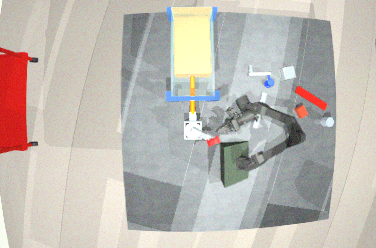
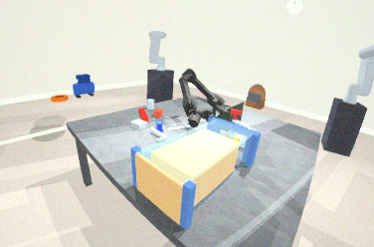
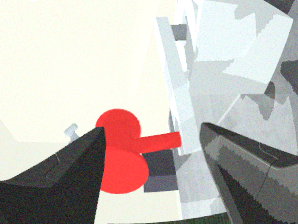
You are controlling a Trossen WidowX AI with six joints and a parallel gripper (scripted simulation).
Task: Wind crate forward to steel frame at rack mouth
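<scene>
Right now the winch handle with red grip is 20 mm behind my gripper tip, 60 mm to the left of it and 20 mm below it. Also, from my gripper tip: blue frame (180 mm ahead, 90 mm to the left, 20 mm below); white bar (60 mm ahead, 270 mm to the right, 130 mm below); white winch (110 mm to the left, 100 mm below).
</scene>
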